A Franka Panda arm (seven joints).
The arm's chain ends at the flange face. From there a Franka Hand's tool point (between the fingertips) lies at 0.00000 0.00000 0.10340 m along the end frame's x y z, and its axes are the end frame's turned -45 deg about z.
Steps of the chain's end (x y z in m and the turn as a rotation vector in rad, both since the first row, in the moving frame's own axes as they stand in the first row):
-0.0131, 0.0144, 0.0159, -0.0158, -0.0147, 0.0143
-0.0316, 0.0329, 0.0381, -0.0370, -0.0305, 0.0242
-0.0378, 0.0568, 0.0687, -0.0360, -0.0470, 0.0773
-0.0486, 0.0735, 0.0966, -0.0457, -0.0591, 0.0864
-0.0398, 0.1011, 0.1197, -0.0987, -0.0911, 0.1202
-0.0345, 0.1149, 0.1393, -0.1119, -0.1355, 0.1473
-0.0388, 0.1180, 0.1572, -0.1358, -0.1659, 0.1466
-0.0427, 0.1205, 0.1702, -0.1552, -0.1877, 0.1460
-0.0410, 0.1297, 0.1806, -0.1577, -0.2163, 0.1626
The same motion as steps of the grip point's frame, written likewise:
-0.0217, 0.0010, 0.0159, -0.0008, -0.0216, 0.0143
-0.0505, 0.0013, 0.0380, -0.0046, -0.0477, 0.0242
-0.0729, 0.0124, 0.0685, 0.0078, -0.0587, 0.0773
-0.0939, 0.0163, 0.0963, 0.0095, -0.0741, 0.0864
-0.1135, 0.0431, 0.1188, -0.0054, -0.1342, 0.1202
-0.1234, 0.0538, 0.1377, 0.0167, -0.1749, 0.1473
-0.1325, 0.0522, 0.1548, 0.0213, -0.2133, 0.1466
-0.1400, 0.0509, 0.1672, 0.0230, -0.2425, 0.1460
-0.1473, 0.0563, 0.1769, 0.0414, -0.2645, 0.1626

